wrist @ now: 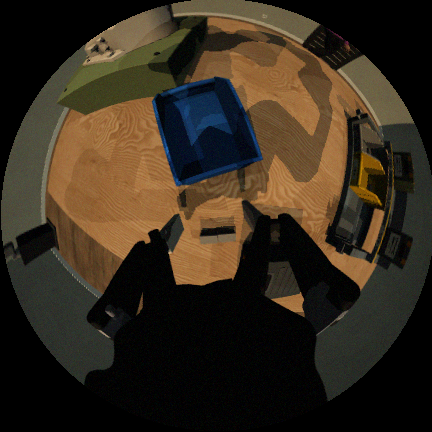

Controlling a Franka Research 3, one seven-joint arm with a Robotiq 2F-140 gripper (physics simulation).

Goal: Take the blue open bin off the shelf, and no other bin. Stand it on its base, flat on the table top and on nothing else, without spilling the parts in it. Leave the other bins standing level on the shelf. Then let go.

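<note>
The blue open bin (207, 172) is on the wooden table top (115, 180), its open top facing the camera. It looks level, but its base is hidden. The inside is dark, with lighter blue patches; I cannot make out any parts in it. My gripper (211, 215) is open and empty. Its fingertips are apart from the bin, just below its near edge in the view. A yellow bin (367, 180) sits in the dark shelf unit (351, 131) at the right, beside greyish pieces; whether it is level is hard to tell.
A green block (112, 80) lies at the upper left, near the bin, with a pale rounded body behind it. A small light block with a dark slot (218, 239) shows between the fingers. A grey ribbed piece (282, 281) shows behind the right finger. A black box (37, 243) is beyond the left table edge.
</note>
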